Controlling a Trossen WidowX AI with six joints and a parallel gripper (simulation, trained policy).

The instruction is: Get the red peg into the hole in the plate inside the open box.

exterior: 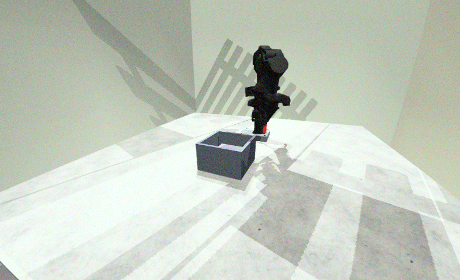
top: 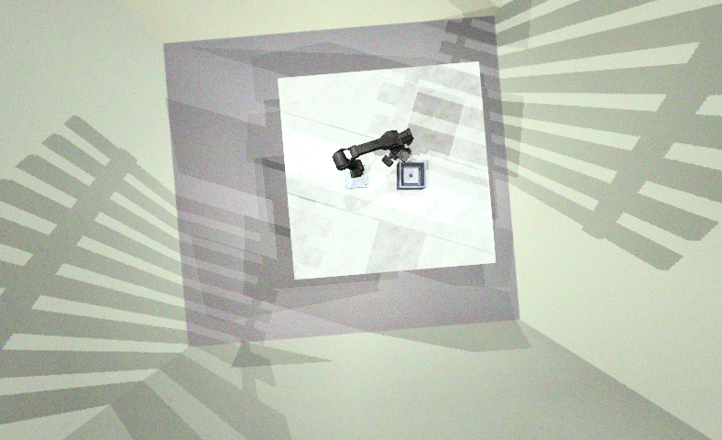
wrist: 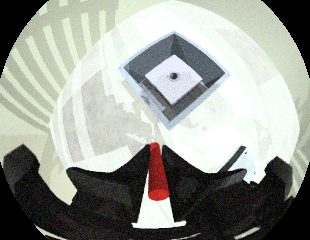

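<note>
The pale plate lies 11 cm to the right of my gripper tip, 9 cm below it and 7 cm ahead of it. Also, from my gripper tip: red peg (1 cm to the left, 1 cm behind, 1 cm above); dark grey box (11 cm to the right, 11 cm below, 7 cm ahead).
</note>
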